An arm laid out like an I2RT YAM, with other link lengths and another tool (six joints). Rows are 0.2 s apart.
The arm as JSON. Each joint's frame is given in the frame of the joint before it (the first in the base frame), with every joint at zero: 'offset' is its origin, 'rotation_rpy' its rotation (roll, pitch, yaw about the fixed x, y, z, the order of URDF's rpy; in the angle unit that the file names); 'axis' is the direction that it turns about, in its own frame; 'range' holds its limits. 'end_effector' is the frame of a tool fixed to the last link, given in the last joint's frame.
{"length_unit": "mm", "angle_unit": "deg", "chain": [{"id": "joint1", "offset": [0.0, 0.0, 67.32], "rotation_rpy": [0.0, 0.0, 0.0], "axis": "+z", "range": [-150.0, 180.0]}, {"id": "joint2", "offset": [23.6, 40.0, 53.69], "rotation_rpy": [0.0, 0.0, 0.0], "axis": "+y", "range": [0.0, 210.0]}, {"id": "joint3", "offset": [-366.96, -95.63, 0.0], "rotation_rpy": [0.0, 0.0, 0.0], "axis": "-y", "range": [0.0, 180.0]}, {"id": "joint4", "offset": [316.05, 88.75, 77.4], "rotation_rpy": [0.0, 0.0, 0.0], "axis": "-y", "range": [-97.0, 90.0]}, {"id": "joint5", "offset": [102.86, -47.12, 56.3], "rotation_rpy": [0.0, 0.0, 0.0], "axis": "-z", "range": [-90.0, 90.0]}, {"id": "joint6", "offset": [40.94, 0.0, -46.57], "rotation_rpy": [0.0, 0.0, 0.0], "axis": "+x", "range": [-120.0, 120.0]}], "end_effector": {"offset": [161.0, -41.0, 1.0], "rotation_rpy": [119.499, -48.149, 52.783]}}
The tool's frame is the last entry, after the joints.
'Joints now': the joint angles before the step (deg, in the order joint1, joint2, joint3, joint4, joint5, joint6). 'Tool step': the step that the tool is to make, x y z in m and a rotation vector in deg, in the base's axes. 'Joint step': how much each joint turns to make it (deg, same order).
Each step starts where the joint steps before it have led.
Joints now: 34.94 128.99 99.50 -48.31 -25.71 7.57
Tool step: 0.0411 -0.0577 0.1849 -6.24 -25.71 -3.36
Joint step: -0.04 -17.70 0.04 -1.15 19.67 -3.95
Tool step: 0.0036 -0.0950 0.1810 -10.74 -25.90 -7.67
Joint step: -0.01 -14.85 0.01 1.29 23.47 -8.00
